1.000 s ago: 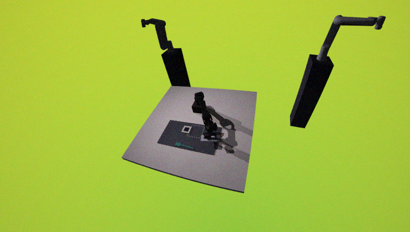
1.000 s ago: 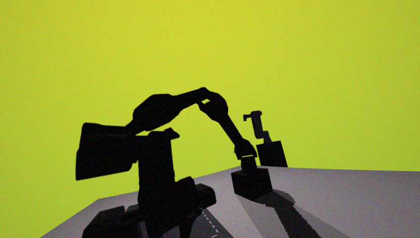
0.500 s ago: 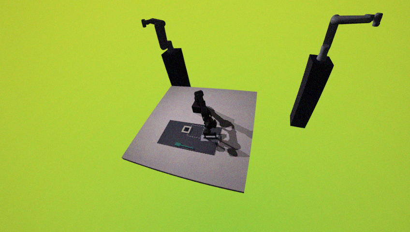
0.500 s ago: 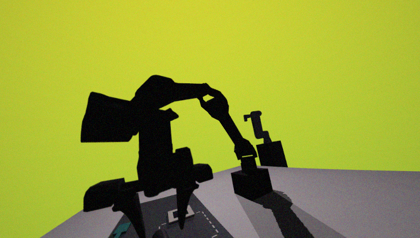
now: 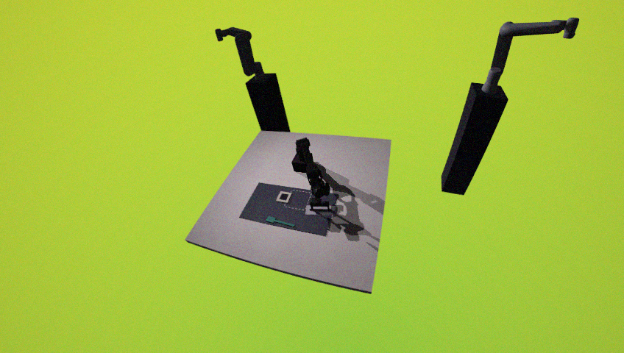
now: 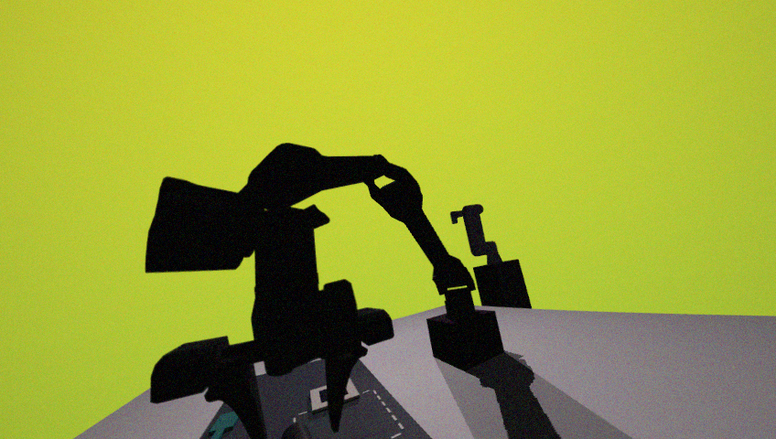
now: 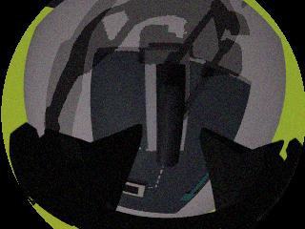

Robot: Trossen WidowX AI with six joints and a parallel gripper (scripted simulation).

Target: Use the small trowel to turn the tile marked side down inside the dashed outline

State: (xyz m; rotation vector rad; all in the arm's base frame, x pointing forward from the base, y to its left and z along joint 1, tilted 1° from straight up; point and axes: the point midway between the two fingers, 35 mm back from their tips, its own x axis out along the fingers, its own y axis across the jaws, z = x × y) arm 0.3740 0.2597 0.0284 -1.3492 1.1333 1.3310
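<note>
Now: the small trowel 1 cm behind my gripper tip, 2 cm to the left of it and 6 cm below it. From my gripper tip the other things lie so: teal tool-shaped piece: 17 cm ahead, 25 cm to the right, 10 cm below; dark mat: 3 cm ahead, 24 cm to the right, 12 cm below; tan tile: 4 cm behind, 30 cm to the right, 10 cm below.
</note>
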